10 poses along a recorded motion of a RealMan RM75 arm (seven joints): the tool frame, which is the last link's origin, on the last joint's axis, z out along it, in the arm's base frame.
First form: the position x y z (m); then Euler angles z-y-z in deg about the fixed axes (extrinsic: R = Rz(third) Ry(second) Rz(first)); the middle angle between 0 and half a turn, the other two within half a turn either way.
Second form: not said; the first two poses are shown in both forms.
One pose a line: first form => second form
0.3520, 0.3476, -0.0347, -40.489, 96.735, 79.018 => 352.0, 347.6, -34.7; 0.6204, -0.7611, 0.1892; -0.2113, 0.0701, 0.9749; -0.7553, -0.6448, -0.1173
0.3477, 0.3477, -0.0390, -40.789, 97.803, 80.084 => 347.7, 347.7, -39.0; 0.6258, -0.7611, 0.1706; -0.2138, 0.0430, 0.9759; -0.7501, -0.6472, -0.1358
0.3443, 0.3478, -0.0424, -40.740, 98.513, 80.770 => 344.3, 347.8, -42.4; 0.6262, -0.7634, 0.1586; -0.2154, 0.0262, 0.9762; -0.7493, -0.6454, -0.1480
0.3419, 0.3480, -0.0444, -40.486, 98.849, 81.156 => 341.9, 348.0, -44.4; 0.6236, -0.7669, 0.1519; -0.2154, 0.0182, 0.9763; -0.7515, -0.6415, -0.1538
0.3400, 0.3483, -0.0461, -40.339, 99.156, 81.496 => 340.0, 348.3, -46.1; 0.6223, -0.7691, 0.1460; -0.2157, 0.0108, 0.9764; -0.7525, -0.6391, -0.1591
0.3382, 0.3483, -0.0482, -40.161, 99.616, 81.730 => 338.2, 348.3, -48.2; 0.6199, -0.7718, 0.1418; -0.2191, 0.0033, 0.9757; -0.7535, -0.6359, -0.1670
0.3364, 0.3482, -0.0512, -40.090, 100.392, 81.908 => 336.4, 348.2, -51.2; 0.6182, -0.7738, 0.1385; -0.2273, -0.0073, 0.9738; -0.7525, -0.6334, -0.1804
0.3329, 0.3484, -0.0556, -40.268, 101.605, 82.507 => 332.9, 348.4, -55.6; 0.6208, -0.7735, 0.1277; -0.2365, -0.0294, 0.9712; -0.7474, -0.6332, -0.2012
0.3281, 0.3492, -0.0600, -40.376, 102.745, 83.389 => 328.1, 349.2, -60.0; 0.6241, -0.7732, 0.1123; -0.2415, -0.0543, 0.9689; -0.7430, -0.6318, -0.2206
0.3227, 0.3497, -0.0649, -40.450, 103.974, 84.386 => 322.7, 349.7, -64.9; 0.6277, -0.7726, 0.0949; -0.2463, -0.0815, 0.9658; -0.7385, -0.6296, -0.2415
